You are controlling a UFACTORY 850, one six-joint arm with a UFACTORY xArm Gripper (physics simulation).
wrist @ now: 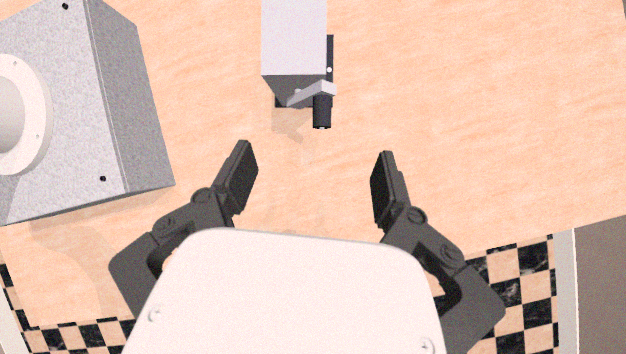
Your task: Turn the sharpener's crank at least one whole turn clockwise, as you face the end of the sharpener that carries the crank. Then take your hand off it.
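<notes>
The sharpener (294, 37) is a light grey box with a dark sloping lower end, at the top middle of the wrist view; its upper part is cut off by the frame's edge. Its crank arm (309, 94) is light grey and slants up to the right across the near end. The black crank handle (322, 111) sticks out from the arm's right end toward the gripper. My gripper (313, 159) is wide open and empty, with its fingertips apart from the handle, which shows above and between them.
A large speckled grey box (107, 100) with a round white ring (39, 117) stands at the left. Both are on a light wooden table top (475, 125). A black and pale checkered border (532, 287) runs along the near edge.
</notes>
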